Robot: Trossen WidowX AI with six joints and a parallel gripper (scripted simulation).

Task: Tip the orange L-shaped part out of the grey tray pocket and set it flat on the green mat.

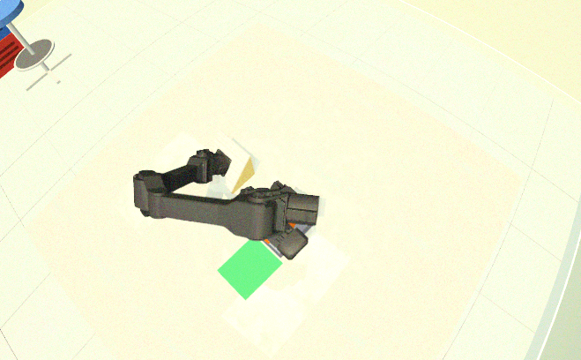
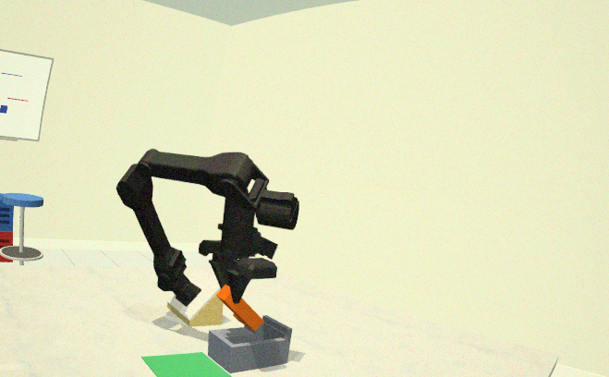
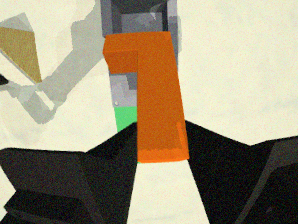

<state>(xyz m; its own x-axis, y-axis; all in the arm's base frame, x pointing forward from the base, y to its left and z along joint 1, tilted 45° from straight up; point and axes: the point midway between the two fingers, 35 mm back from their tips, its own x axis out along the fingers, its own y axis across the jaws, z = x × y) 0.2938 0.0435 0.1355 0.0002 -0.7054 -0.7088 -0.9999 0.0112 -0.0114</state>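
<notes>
My gripper tip is now 1 cm past the green mat, 9 cm to the left of it and 17 cm above it. The rest, counted from my gripper tip: orange L-shaped part: 1 cm behind, 3 cm to the left, 3 cm below.
</notes>
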